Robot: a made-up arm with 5 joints.
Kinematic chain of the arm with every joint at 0, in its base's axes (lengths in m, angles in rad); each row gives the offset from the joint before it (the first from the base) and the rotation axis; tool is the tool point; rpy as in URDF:
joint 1: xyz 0.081 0 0.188 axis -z
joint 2: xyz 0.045 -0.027 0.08 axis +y
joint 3: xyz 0.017 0 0.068 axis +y
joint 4: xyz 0.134 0 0.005 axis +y
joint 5: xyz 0.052 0.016 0 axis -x
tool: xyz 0 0 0 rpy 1.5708 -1.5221 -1.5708
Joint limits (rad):
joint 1: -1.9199..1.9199
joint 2: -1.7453..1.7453
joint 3: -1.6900..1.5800
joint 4: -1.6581..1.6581
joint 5: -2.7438..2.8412
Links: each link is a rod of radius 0.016 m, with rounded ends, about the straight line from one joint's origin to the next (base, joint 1, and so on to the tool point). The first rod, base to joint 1, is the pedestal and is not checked.
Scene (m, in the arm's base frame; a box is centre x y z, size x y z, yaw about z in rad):
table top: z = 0
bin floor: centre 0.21 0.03 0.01 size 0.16 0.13 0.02 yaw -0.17
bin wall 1: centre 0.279 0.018 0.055 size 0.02 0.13 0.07 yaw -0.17
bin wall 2: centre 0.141 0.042 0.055 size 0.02 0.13 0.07 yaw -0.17
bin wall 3: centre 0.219 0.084 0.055 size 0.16 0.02 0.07 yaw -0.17
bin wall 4: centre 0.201 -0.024 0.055 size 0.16 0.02 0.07 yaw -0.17
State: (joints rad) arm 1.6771 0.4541 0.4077 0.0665 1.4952
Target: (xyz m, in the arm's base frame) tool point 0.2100 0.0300 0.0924
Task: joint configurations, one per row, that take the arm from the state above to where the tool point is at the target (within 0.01 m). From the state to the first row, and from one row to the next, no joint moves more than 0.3 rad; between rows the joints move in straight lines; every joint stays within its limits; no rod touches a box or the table.
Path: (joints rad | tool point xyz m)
1: 1.3930 0.4427 0.4592 0.1568 1.4952 | 0.1059 -0.2008 0.1748
2: 1.1089 0.4312 0.5108 0.2471 1.4952 | 0.1563 -0.1760 0.1690
3: 0.8248 0.4198 0.5623 0.3374 1.4952 | 0.1949 -0.1395 0.1641
4: 0.5407 0.4084 0.6138 0.4277 1.4952 | 0.2194 -0.0959 0.1603
5: 0.2566 0.3970 0.6654 0.5180 1.4952 | 0.2292 -0.0502 0.1575
6: -0.0275 0.3855 0.7169 0.6083 1.4952 | 0.2253 -0.0070 0.1558
7: -0.3116 0.3741 0.7684 0.6986 1.4952 | 0.2100 0.0300 0.1552
8: -0.3116 0.6455 0.6158 0.4710 1.4952 | 0.2145 0.0314 0.1347
9: -0.3116 0.9169 0.4631 0.2434 1.4952 | 0.2147 0.0315 0.1133
10: -0.3116 1.1883 0.3105 0.0158 1.4952 | 0.2100 0.0300 0.0924

